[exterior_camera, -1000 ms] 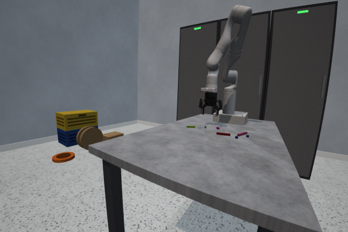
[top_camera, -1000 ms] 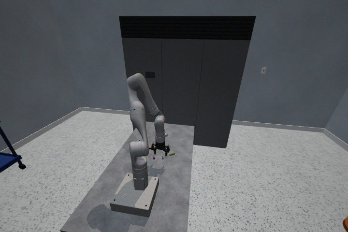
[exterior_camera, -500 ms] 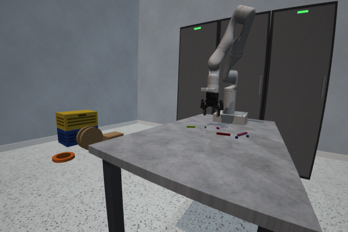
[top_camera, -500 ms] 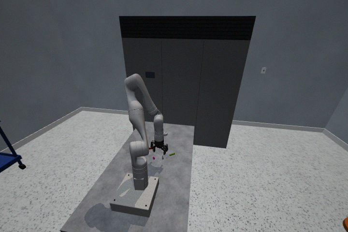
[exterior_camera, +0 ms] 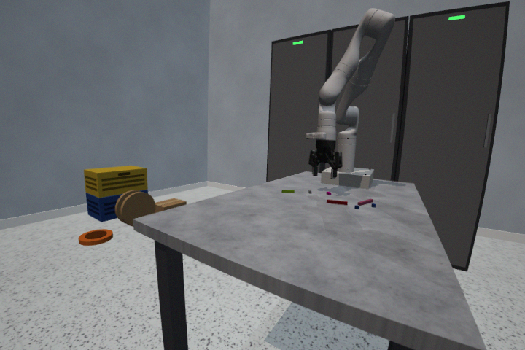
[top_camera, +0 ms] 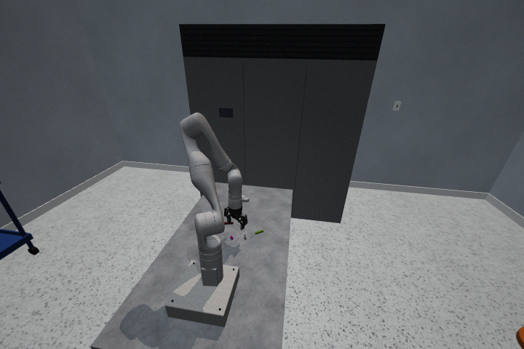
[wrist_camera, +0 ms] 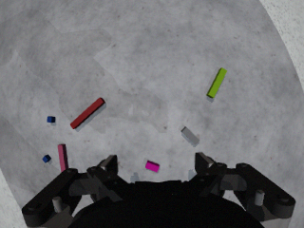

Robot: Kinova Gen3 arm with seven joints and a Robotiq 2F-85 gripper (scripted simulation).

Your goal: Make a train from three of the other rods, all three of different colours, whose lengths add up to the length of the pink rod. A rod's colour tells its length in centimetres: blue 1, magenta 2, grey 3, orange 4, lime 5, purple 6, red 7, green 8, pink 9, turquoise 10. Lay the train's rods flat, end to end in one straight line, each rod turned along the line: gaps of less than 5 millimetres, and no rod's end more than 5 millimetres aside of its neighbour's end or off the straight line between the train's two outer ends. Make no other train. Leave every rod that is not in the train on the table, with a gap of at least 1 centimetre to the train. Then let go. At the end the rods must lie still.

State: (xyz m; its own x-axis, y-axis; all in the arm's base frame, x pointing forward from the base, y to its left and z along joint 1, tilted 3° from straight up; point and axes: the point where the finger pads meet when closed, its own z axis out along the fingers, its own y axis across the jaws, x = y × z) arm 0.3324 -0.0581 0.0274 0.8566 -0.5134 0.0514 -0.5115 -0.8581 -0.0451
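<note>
Right now my hand is 16 cm to the right of the pink rod, 7 cm above it and 5 cm short of it. The rest, counted from my hand: magenta rod: 7 cm below, 2 cm to the left, 2 cm behind; red rod: 10 cm ahead, 7 cm to the left, 7 cm below; grey rod: 7 cm below, 5 cm to the right, 1 cm behind.
</note>
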